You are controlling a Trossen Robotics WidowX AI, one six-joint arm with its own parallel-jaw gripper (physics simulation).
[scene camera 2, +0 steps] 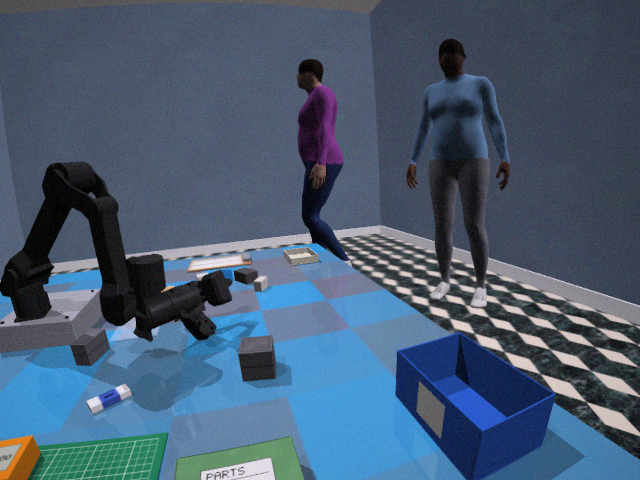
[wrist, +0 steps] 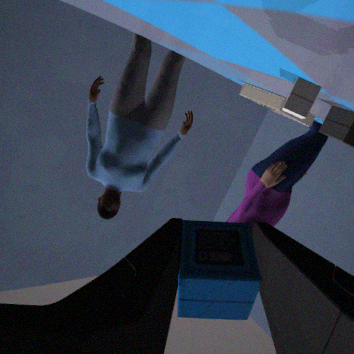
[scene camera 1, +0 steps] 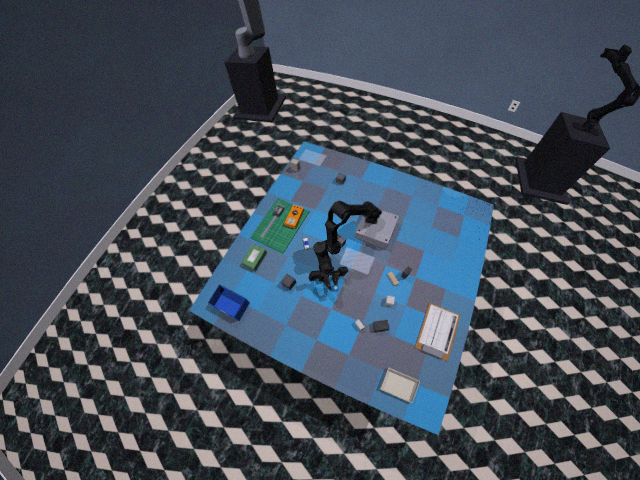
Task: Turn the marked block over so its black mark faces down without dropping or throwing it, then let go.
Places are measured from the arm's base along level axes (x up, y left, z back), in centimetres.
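Where they show: gripper, between the fingertips: (scene camera 2: 227, 282) (wrist: 216, 231) (scene camera 1: 333, 290); arm's base, origin of its link: (scene camera 2: 33, 314) (scene camera 1: 371, 218).
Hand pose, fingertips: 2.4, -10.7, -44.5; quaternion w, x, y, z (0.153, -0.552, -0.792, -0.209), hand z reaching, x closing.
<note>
Things, the pixels of their centre, and the offset from my fingertips, as dx, dy, dz. "pt": a spot on its surface instead. Level surfaces: height alone.
- blue marked block, middle of its body: (wrist: 214, 269) (scene camera 2: 224, 276) +1.4, +0.3, +0.5
- black mark, a spot on its surface: (wrist: 219, 247) pt +0.2, -0.3, +0.7
- dark block, middle of its body: (scene camera 2: 258, 357) (scene camera 1: 288, 281) -6.0, -23.2, +0.8
- blue bin, middle of its body: (scene camera 2: 465, 396) (scene camera 1: 229, 302) -4.8, -48.4, -17.1
- green parts box, middle of its body: (scene camera 1: 254, 257) -6.6, -45.1, +9.7
- eraser, middle of its body: (scene camera 2: 109, 398) (scene camera 1: 306, 243) -8.0, -20.8, +24.5
- cutting mat, height of its surface: dx -8.3
- tray, middle of its body: (wrist: 278, 105) (scene camera 2: 300, 255) (scene camera 1: 399, 385) -7.3, +37.9, -34.3
- clipboard, middle of its body: (scene camera 2: 219, 260) (scene camera 1: 438, 330) -7.7, +52.6, -6.6
My gripper (scene camera 1: 332, 285) (scene camera 2: 219, 310) (wrist: 216, 231) is shut on the blue marked block (wrist: 218, 299). It holds the block raised above the blue-grey table, with its shadow on the surface. A small pale-blue part of the block (scene camera 1: 335, 287) seems to show between the fingertips in scene camera 1. In the wrist view, which is upside down with the table along the top, the black mark (wrist: 219, 247) is on the face turned to the camera and toward the table side, somewhat tilted. The fingers are on its left and right sides. The block is hidden in scene camera 2.
A dark block (scene camera 1: 288, 281) (scene camera 2: 257, 357) stands near the gripper. A blue bin (scene camera 1: 228, 302) (scene camera 2: 509, 431), green parts box (scene camera 1: 254, 257), eraser (scene camera 1: 306, 242) (scene camera 2: 109, 398) and cutting mat (scene camera 1: 268, 235) lie around. A tray (scene camera 1: 399, 398) and clipboard (scene camera 1: 421, 341) are farther away. Two people stand beyond the table.
</note>
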